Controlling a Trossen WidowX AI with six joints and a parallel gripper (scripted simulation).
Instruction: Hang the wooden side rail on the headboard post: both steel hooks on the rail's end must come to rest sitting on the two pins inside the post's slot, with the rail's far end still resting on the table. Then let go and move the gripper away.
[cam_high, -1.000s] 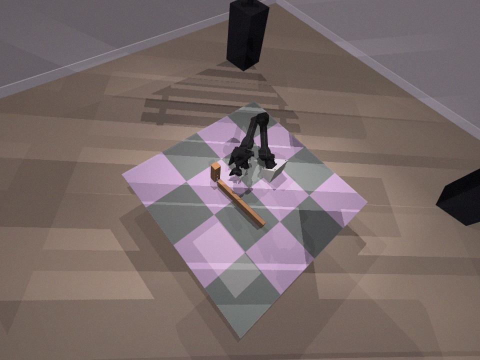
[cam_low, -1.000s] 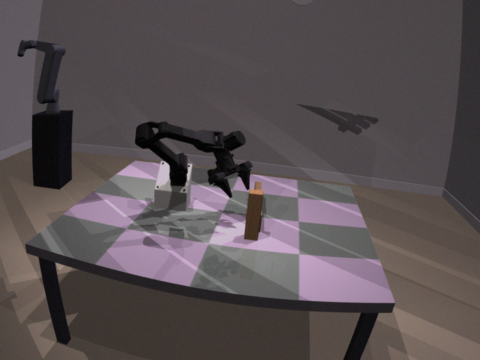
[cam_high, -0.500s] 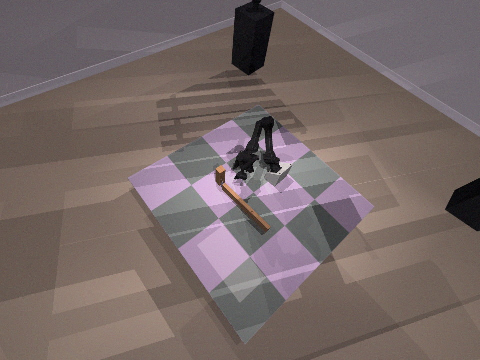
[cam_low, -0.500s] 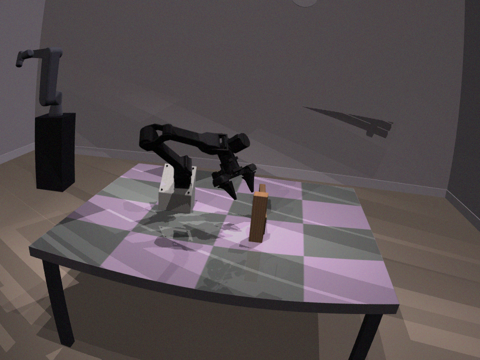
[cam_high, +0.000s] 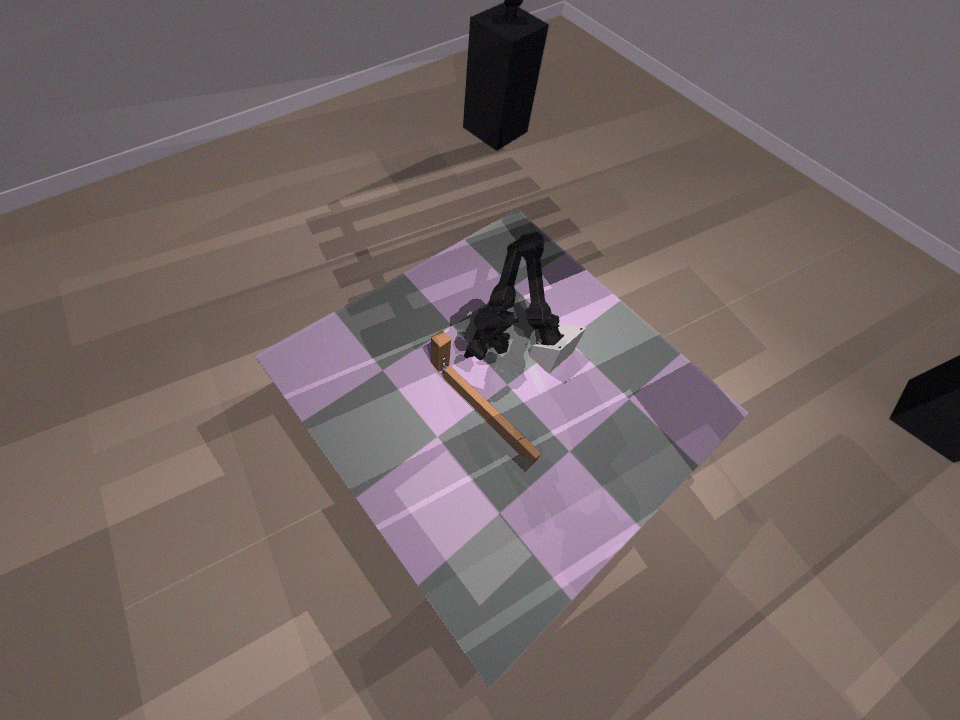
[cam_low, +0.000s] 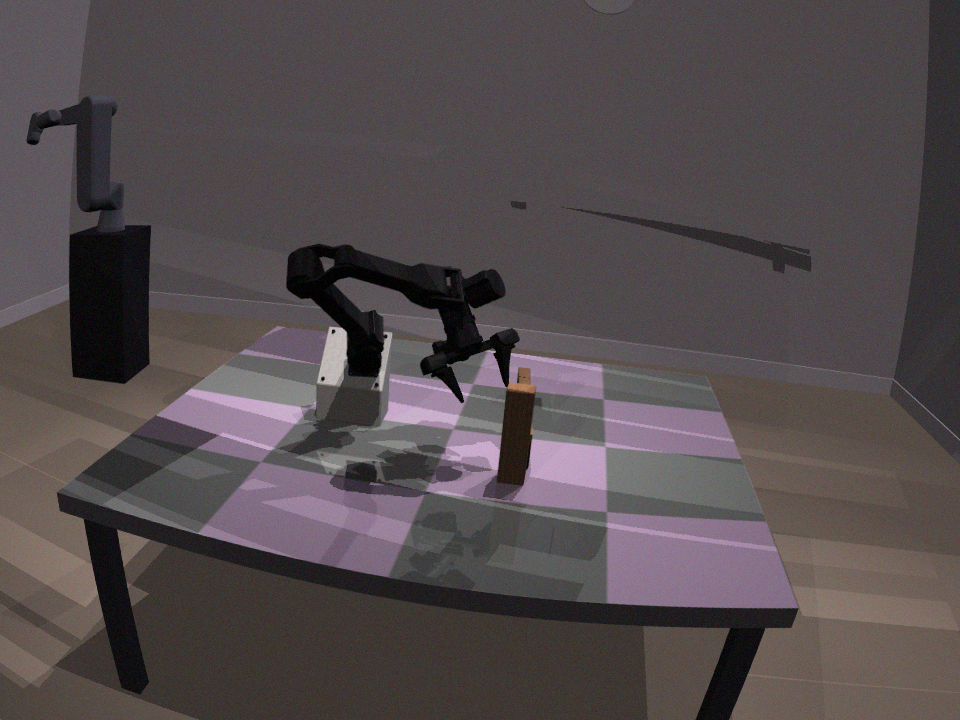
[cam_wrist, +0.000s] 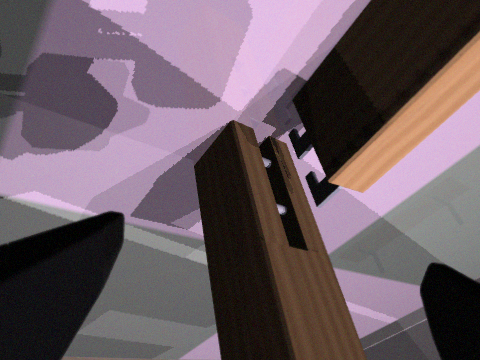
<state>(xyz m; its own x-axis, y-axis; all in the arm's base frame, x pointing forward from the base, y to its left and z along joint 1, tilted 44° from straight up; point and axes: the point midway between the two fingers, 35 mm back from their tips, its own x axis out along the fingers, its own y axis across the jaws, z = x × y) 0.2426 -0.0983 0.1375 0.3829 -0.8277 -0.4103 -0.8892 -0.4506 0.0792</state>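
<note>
My gripper tip is now 60 mm short of the wooden headboard post, 80 mm to the left of it and 60 mm above it.
</note>
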